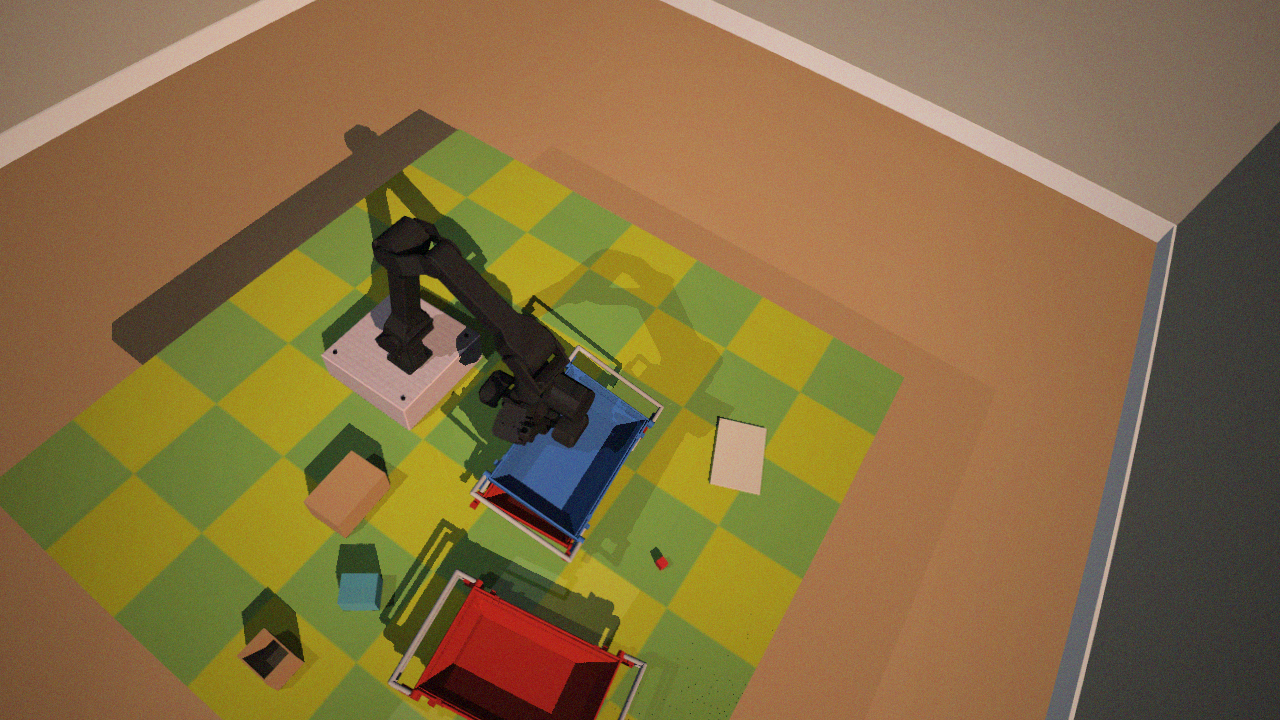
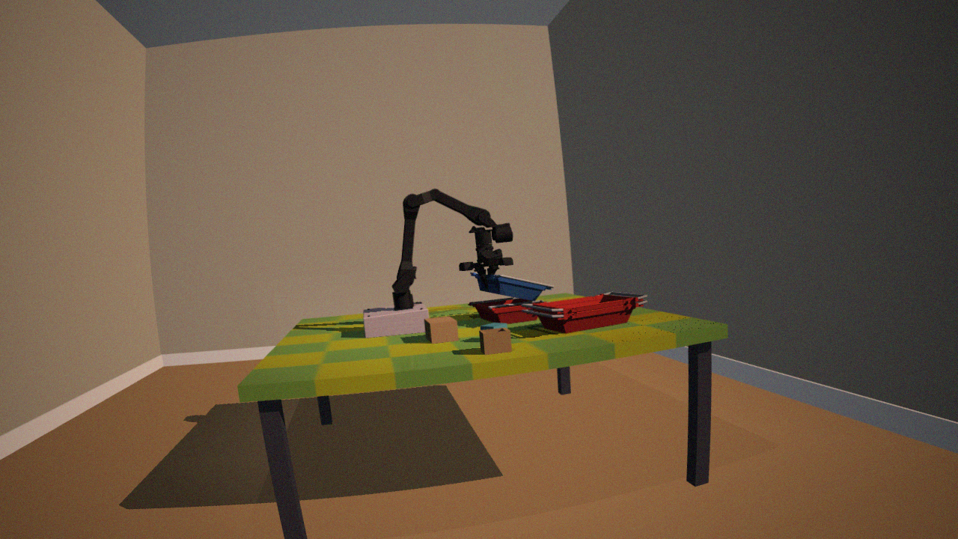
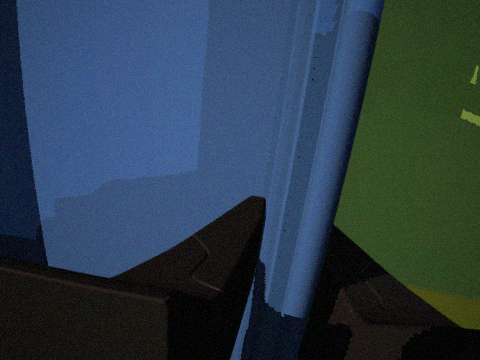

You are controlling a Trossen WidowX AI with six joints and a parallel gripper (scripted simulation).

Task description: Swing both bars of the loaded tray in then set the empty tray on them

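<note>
Now: gripper tip 8 cm short of the blue tray, 1 cm to the right of it and 1 cm below it. The rest, counted from my gripper tip: teal cube: 6 cm behind, 38 cm to the right, 10 cm below; then flat plate: 31 cm ahead, 26 cm to the left, 12 cm below; then small red block: 31 cm ahead, 2 cm to the right, 11 cm below.
</note>
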